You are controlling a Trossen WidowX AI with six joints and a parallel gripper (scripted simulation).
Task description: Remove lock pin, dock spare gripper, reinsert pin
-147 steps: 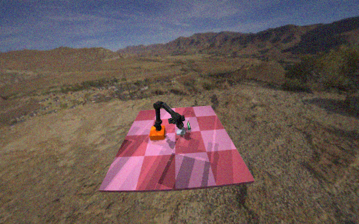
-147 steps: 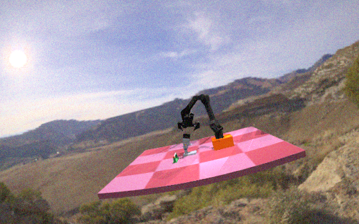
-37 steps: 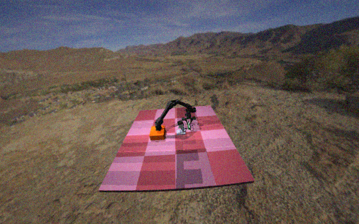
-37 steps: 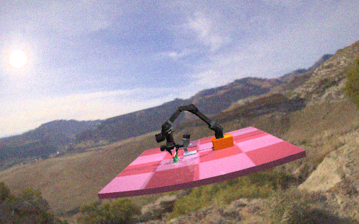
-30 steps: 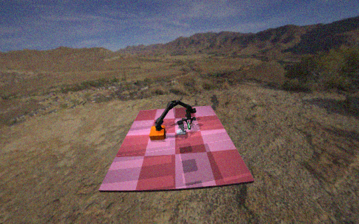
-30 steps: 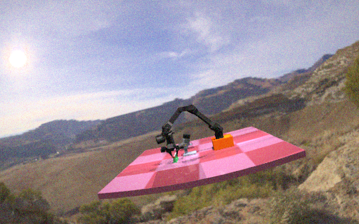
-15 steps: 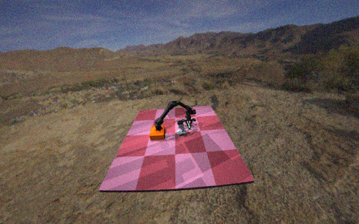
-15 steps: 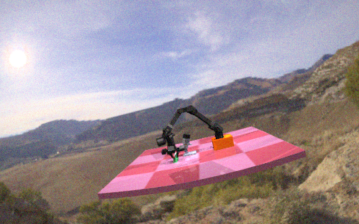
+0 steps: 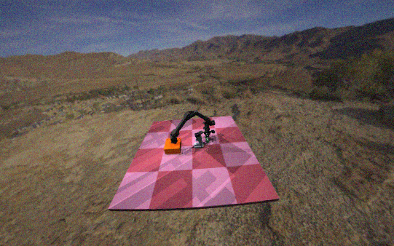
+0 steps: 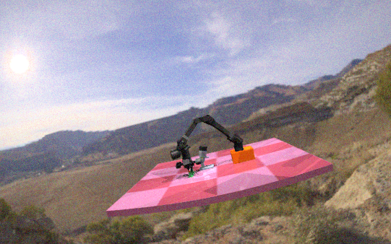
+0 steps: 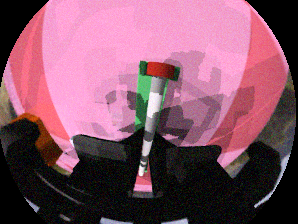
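Right now the socket is 90 mm behind my gripper tip, 120 mm to the right of it and 40 mm above it. Also, from my gripper tip: spare gripper: 90 mm behind, 120 mm to the right, 110 mm above.
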